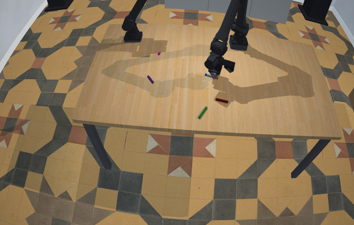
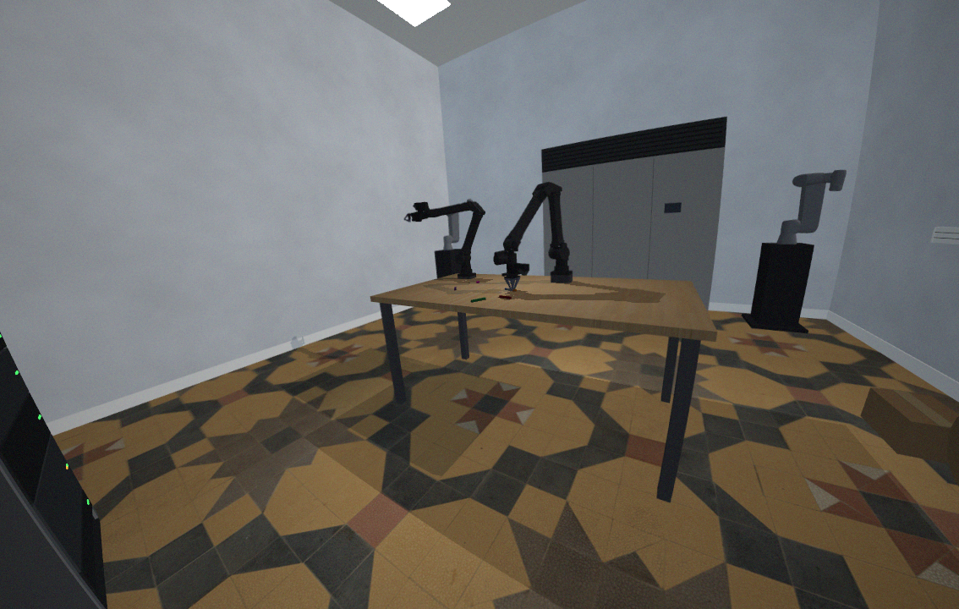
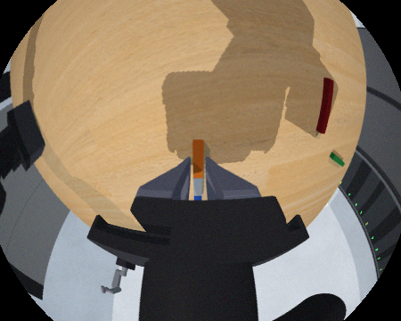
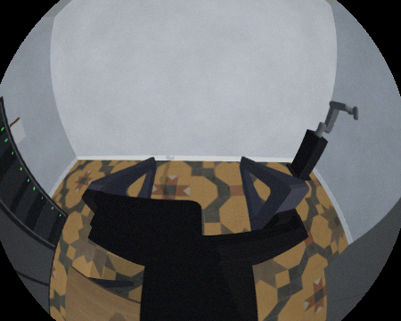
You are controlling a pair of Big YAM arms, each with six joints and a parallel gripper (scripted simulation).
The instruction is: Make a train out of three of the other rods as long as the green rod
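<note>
The grey rod is 30 mm to the right of my left hand, 10 mm below it and 10 mm behind it. Also, from my left hand: green rod: 260 mm ahead, 60 mm to the right, 10 mm below; then blue rod: 50 mm to the right, 10 mm below, 10 mm behind; then red rod: 170 mm ahead, 40 mm to the left, 10 mm below.
</note>
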